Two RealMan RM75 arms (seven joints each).
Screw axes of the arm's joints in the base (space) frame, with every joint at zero. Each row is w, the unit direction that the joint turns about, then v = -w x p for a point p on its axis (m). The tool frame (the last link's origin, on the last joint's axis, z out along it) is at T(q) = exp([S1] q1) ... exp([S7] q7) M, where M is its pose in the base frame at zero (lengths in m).
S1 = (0, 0, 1, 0.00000, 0.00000, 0.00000)
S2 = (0, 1, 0, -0.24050, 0.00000, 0.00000)
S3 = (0, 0, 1, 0.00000, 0.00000, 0.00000)
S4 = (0, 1, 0, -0.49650, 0.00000, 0.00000)
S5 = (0, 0, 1, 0.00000, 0.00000, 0.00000)
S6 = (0, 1, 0, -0.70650, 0.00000, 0.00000)
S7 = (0, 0, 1, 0.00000, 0.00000, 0.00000)
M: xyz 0.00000 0.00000 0.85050 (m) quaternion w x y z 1 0 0 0
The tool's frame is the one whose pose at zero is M.
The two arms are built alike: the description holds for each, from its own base.
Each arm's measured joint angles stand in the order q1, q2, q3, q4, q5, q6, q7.
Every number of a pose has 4 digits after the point.
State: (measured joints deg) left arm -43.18 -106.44 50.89 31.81 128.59 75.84 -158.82; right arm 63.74 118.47 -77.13 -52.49 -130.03 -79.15 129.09
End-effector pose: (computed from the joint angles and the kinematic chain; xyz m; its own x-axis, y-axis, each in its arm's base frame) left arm -0.2702 0.4067 0.0483 -0.0173 0.9481 0.3176 0.9971 0.0399 -0.0648; right arm 0.0301 0.4079 -0.0516 0.9700 -0.2216 0.0999 -0.2059 -0.9674 -0.1472
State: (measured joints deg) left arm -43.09 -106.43 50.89 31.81 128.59 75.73 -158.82; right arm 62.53 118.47 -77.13 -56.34 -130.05 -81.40 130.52
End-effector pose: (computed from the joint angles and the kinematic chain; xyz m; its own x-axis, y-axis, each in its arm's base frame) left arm -0.2709 0.4066 0.0485 -0.0186 0.9474 0.3194 0.9970 0.0417 -0.0656; right arm 0.0260 0.4027 -0.0447 0.9718 -0.2161 0.0949 -0.2016 -0.9691 -0.1424
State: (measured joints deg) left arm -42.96 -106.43 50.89 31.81 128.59 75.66 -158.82; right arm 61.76 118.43 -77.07 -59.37 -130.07 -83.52 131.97
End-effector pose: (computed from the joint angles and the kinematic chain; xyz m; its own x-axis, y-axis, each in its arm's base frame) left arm -0.2719 0.4061 0.0485 -0.0207 0.9470 0.3204 0.9968 0.0441 -0.0660; right arm 0.0224 0.3979 -0.0388 0.9720 -0.2151 0.0945 -0.2014 -0.9700 -0.1365
